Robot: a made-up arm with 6 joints.
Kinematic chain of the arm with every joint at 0, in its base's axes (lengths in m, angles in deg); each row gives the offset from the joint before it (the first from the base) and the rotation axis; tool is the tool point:
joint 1: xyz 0 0 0.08 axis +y
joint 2: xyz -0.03 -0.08 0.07 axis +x
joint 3: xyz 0.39 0 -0.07 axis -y
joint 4: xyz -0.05 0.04 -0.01 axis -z
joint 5: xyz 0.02 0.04 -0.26 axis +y
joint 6: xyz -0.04 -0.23 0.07 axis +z
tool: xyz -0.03 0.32 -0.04
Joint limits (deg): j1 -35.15..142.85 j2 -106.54..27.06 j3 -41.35..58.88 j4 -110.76..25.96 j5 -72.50..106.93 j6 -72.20..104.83
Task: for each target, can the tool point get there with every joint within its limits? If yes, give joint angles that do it. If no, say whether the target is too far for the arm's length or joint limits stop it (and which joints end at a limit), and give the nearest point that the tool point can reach.
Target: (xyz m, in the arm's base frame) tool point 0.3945 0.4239 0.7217
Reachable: no: joint limits stop it (at a limit: joint 1, joint 2, joint 3, joint 6) | nearest point 0.4684 0.2456 0.5059 | short by 0.289 m
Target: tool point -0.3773 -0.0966 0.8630
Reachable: no: joint limits stop it (at a limit: joint 1, joint 4, joint 5, joint 6) | nearest point -0.3480 -0.0915 0.5329 | short by 0.331 m
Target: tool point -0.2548 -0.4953 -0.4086
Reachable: yes | joints 91.36 -46.33 42.10 -53.65 -45.77 33.29
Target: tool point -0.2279 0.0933 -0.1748
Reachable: yes | joints 79.51 -2.60 0.15 -99.37 8.84 -39.46
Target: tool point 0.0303 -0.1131 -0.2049
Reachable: yes | joints 89.14 -80.53 -0.84 0.70 75.74 48.92
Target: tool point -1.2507 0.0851 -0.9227
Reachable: no: too far | nearest point -0.7826 0.0222 -0.5474 | short by 0.603 m
